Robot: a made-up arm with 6 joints. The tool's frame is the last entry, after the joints. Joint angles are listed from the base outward.
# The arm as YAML. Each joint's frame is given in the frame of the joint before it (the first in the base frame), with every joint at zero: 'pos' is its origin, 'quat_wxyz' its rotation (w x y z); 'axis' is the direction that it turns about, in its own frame. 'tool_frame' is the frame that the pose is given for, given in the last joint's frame.
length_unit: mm
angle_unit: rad
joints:
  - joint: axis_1
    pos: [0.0, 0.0, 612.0]
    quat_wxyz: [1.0, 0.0, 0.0, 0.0]
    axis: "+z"
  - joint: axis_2
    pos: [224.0, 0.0, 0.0]
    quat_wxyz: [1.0, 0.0, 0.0, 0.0]
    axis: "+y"
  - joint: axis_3
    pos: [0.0, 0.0, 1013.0]
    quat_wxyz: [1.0, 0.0, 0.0, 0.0]
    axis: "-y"
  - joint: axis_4
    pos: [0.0, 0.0, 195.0]
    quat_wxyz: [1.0, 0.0, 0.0, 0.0]
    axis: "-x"
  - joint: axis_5
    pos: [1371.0, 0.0, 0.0]
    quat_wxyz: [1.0, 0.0, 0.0, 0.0]
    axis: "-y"
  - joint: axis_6
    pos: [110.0, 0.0, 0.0]
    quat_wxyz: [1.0, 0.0, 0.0, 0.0]
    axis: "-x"
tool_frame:
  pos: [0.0, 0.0, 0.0]
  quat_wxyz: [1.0, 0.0, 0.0, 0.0]
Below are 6 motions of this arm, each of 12 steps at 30 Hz.
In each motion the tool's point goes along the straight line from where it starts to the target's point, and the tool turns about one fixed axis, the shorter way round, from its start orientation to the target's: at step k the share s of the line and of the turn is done. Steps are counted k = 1, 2, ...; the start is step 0. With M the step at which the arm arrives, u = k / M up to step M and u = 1 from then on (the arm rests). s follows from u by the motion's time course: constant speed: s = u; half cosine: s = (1 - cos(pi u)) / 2; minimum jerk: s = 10 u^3 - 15 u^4 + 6 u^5.
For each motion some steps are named. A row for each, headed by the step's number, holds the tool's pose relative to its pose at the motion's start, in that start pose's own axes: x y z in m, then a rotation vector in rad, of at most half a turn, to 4 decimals.
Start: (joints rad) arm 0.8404 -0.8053 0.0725 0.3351 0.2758 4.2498
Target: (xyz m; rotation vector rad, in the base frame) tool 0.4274 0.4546 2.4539 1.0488 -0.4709 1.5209
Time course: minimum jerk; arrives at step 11
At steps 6, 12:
6: 0.0126 -0.2200 0.0468 -0.4154 0.1546 -0.0213
12: 0.0216 -0.3762 0.0800 -0.7105 0.2643 -0.0364

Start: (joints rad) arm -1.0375 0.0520 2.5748 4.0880 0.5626 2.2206
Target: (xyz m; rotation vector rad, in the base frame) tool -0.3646 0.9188 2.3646 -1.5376 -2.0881 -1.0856
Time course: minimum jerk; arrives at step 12
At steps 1, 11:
1: -0.0004 0.0009 -0.0003 -0.0027 -0.0019 0.0020
11: -0.0861 0.1777 -0.0495 -0.5306 -0.3672 0.3956

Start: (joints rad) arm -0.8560 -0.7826 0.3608 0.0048 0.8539 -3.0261
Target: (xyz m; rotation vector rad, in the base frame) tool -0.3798 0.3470 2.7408 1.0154 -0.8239 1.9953
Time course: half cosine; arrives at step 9
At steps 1, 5, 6, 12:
1: 0.0041 0.0030 -0.0100 -0.0034 0.0029 0.0038
5: 0.0790 0.0588 -0.1944 -0.0656 0.0557 0.0739
6: 0.1010 0.0751 -0.2484 -0.0838 0.0712 0.0945
12: 0.1347 0.1002 -0.3312 -0.1117 0.0950 0.1260

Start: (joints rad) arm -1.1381 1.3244 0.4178 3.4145 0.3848 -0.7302
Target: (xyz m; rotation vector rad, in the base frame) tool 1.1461 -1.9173 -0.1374 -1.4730 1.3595 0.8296
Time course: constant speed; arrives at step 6
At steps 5, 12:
5: -0.0783 -0.1791 0.0880 0.0377 0.0351 -0.1115
12: -0.0939 -0.2149 0.1056 0.0453 0.0421 -0.1338

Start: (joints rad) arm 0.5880 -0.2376 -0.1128 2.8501 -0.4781 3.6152
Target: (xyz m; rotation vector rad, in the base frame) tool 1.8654 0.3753 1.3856 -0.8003 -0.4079 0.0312
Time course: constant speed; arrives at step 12
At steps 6, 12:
6: 0.0164 -0.2705 -0.4278 -0.4101 0.1546 -0.0417
12: 0.0329 -0.5410 -0.8556 -0.8201 0.3092 -0.0834

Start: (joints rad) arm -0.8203 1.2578 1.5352 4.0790 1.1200 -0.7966
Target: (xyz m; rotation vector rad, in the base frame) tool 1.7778 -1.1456 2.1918 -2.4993 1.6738 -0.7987
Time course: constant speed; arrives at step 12
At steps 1, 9, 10, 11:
1: -0.0826 0.0066 -0.0318 0.0416 0.0643 -0.0457
9: -0.7433 0.0591 -0.2864 0.3745 0.5787 -0.4114
10: -0.8258 0.0657 -0.3183 0.4161 0.6430 -0.4571
11: -0.9084 0.0723 -0.3501 0.4577 0.7073 -0.5028

